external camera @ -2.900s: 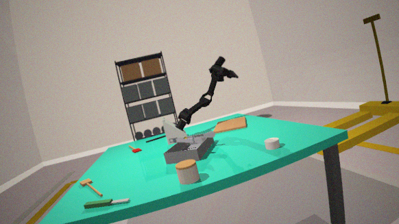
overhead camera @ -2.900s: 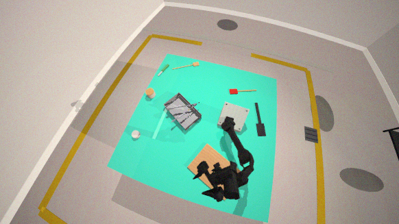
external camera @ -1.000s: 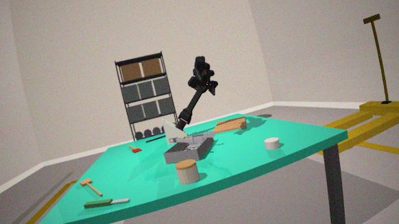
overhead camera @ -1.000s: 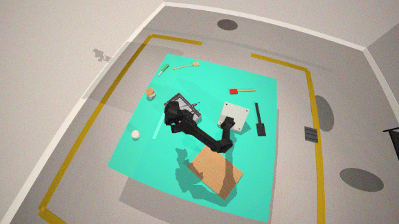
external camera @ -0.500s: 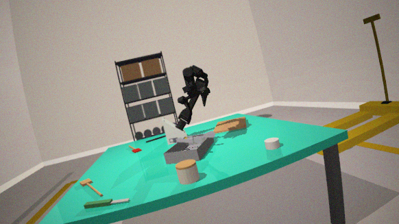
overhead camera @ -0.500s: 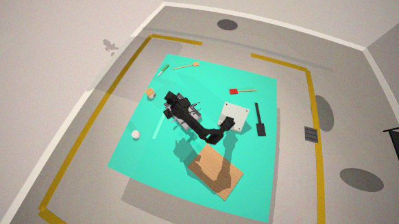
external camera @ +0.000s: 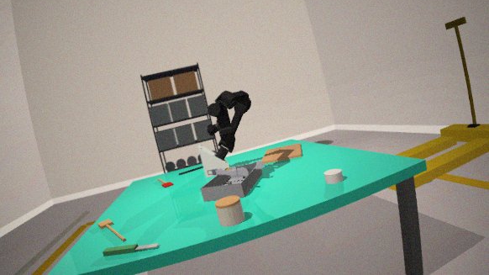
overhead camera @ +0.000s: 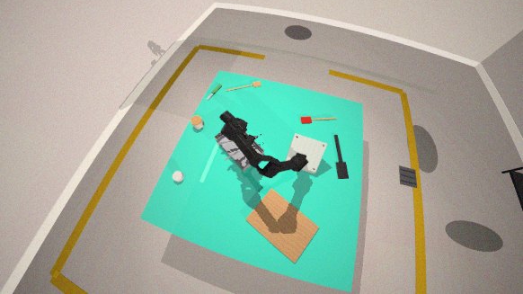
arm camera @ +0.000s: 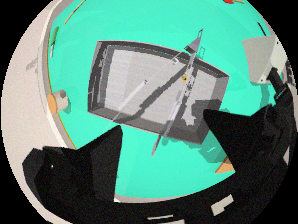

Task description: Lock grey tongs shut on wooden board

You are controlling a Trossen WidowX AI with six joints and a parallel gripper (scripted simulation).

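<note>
The grey roasting tin lies 130 mm below my gripper tip, 20 mm to the right of it and 20 mm ahead of it. The rest, counted from my gripper tip: red spatula (450 mm behind, 400 mm to the right, 150 mm below); wooden board (400 mm behind, 360 mm to the left, 150 mm below); white puck (320 mm ahead, 310 mm to the left, 140 mm below).
</note>
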